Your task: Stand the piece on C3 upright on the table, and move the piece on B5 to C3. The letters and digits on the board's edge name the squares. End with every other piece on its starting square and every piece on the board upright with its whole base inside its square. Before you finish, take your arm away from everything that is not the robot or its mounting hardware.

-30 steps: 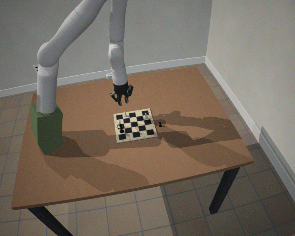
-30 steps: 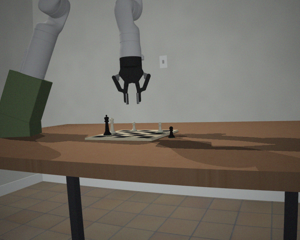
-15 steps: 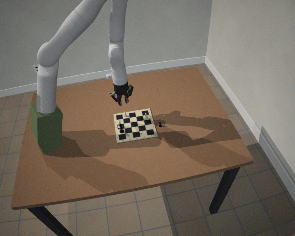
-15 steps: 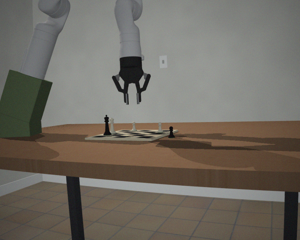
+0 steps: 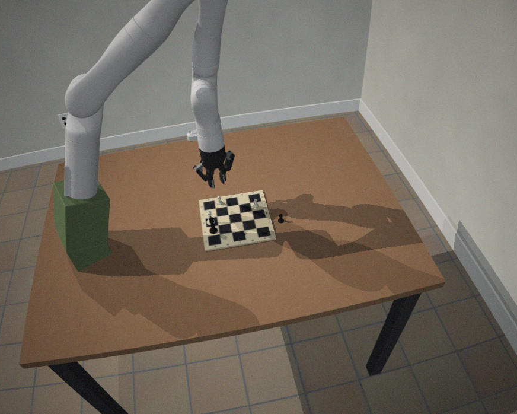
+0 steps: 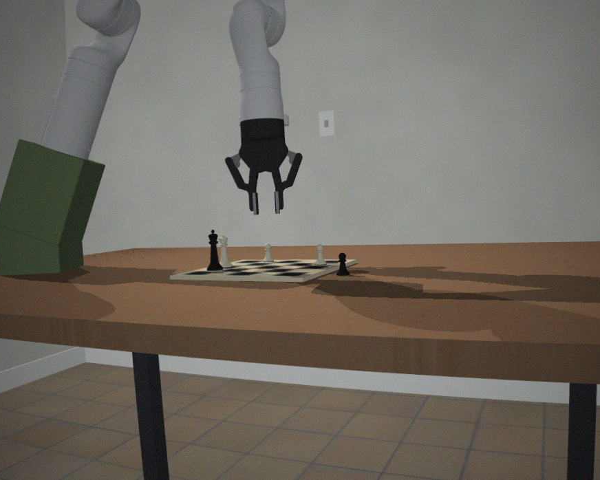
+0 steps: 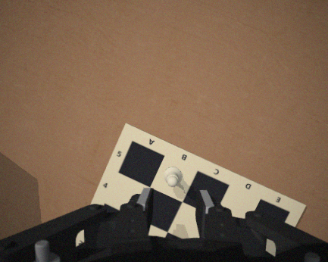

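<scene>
My hand is 10 cm above the chessboard, 8 cm to the left of it and 3 cm short of it. Round my hand: tall white piece (7 cm to the right, 7 cm below, 5 cm behind); then black pawn (16 cm ahead, 14 cm to the right, 9 cm below); then black king (11 cm to the right, 7 cm below, 5 cm behind).
</scene>
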